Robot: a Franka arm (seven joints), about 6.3 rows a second.
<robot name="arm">
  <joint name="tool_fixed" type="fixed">
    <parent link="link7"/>
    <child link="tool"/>
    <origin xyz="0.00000 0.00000 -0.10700" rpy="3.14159 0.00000 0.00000"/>
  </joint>
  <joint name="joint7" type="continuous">
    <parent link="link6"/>
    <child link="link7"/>
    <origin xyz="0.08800 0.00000 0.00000" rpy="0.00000 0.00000 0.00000"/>
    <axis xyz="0 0 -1"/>
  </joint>
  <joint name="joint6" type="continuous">
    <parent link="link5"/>
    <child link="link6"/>
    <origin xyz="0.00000 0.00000 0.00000" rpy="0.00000 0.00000 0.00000"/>
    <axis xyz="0 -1 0"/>
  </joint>
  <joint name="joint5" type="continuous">
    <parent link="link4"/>
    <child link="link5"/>
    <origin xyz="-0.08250 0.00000 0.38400" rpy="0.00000 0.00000 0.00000"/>
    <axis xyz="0 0 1"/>
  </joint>
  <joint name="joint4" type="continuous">
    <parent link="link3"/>
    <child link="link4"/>
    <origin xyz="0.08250 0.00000 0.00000" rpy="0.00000 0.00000 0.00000"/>
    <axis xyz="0 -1 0"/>
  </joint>
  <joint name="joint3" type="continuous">
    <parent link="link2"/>
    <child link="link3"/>
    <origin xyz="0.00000 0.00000 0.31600" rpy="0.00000 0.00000 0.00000"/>
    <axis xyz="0 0 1"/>
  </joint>
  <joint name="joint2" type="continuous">
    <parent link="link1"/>
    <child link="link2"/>
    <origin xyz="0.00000 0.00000 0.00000" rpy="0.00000 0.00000 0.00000"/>
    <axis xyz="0 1 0"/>
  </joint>
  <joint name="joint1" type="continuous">
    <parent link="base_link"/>
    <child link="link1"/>
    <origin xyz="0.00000 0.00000 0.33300" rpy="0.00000 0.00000 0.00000"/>
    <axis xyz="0 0 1"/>
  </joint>
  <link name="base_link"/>
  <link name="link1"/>
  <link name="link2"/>
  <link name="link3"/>
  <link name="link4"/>
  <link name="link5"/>
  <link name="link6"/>
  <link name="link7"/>
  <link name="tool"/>
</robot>
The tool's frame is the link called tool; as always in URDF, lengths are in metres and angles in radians. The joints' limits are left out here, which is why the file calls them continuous.
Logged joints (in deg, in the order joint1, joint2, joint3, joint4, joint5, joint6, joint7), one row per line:
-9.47, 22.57, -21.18, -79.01, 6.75, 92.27, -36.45
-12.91, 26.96, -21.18, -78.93, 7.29, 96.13, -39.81
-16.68, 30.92, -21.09, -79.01, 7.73, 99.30, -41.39
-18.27, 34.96, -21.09, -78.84, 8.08, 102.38, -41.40
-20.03, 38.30, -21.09, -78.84, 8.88, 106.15, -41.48
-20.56, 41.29, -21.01, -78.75, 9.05, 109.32, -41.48
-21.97, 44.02, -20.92, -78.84, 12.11, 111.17, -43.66
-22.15, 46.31, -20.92, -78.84, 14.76, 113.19, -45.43
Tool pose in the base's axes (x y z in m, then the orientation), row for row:
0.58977, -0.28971, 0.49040, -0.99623, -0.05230, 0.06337, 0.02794
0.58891, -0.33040, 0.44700, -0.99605, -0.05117, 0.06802, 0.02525
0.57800, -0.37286, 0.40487, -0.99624, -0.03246, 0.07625, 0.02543
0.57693, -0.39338, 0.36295, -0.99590, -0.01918, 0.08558, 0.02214
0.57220, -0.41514, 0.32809, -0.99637, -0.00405, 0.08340, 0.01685
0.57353, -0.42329, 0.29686, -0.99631, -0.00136, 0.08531, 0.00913
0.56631, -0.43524, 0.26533, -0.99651, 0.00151, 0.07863, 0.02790
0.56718, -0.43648, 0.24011, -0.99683, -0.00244, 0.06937, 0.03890
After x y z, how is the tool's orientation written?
As a quaternion, x y z w.
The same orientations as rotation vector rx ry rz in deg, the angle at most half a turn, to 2 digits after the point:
-176.20, -9.25, 11.21
-176.46, -9.07, 12.05
-176.48, -5.75, 13.51
-176.78, -3.40, 15.19
-177.45, -0.72, 14.85
-178.30, -0.24, 15.27
-176.25, 0.27, 13.91
-175.12, -0.43, 12.19

